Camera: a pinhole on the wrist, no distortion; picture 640 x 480 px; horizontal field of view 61.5 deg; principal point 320.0 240.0 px. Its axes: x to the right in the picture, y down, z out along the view. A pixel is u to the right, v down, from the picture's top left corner.
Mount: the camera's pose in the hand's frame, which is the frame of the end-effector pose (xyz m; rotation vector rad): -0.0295 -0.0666 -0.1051 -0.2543 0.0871 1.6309
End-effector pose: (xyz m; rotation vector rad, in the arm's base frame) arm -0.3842 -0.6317 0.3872 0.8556 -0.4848 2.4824
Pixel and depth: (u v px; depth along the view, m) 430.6 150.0 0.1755
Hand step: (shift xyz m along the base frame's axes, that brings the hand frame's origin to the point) 0.0403 -0.0413 0.0294
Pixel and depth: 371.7 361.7 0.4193
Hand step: 0.2288 -0.2300 0.0906
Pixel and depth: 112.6 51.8 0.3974
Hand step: 0.1717 -0.0288 0.3117
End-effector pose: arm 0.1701 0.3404 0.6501 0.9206 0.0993 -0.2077
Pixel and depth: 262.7 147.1 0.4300
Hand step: -0.0058 -0.2719 0.1870
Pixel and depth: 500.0 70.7 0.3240
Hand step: 0.0533 -0.0929 0.2026
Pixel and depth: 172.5 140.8 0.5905
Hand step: -0.0010 -0.4673 0.2343
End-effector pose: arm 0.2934 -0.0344 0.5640 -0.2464 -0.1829 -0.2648
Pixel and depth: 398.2 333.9 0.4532
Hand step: -0.1755 0.2015 0.2459
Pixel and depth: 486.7 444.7 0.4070
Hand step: -0.2236 0.2419 0.1589
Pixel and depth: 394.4 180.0 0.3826
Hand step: -0.0498 0.1402 0.2255
